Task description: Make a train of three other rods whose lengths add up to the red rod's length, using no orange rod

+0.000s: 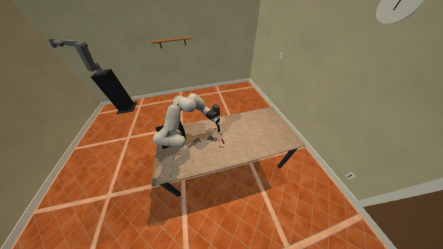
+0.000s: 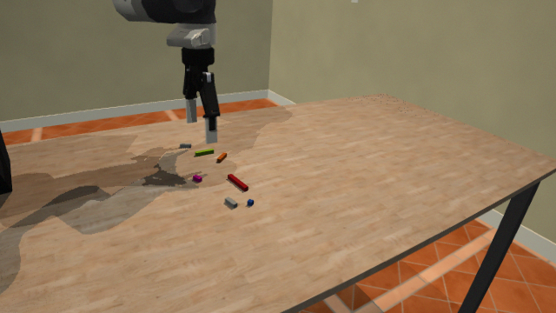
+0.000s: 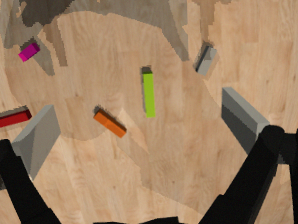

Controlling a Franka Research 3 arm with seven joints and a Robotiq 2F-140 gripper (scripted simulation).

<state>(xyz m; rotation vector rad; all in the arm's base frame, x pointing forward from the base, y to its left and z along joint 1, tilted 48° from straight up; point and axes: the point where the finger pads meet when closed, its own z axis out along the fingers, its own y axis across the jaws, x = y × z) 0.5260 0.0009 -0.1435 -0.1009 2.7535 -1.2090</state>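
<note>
The blue rod is 20 mm ahead of my hand, 250 mm to the right of it and 80 mm below it. Also, from my hand: orange rod 40 mm ahead, 40 mm to the right, 80 mm below; magenta rod 50 mm behind, 110 mm to the right, 80 mm below; lime rod 10 mm ahead, 10 mm to the left, 80 mm below.
</note>
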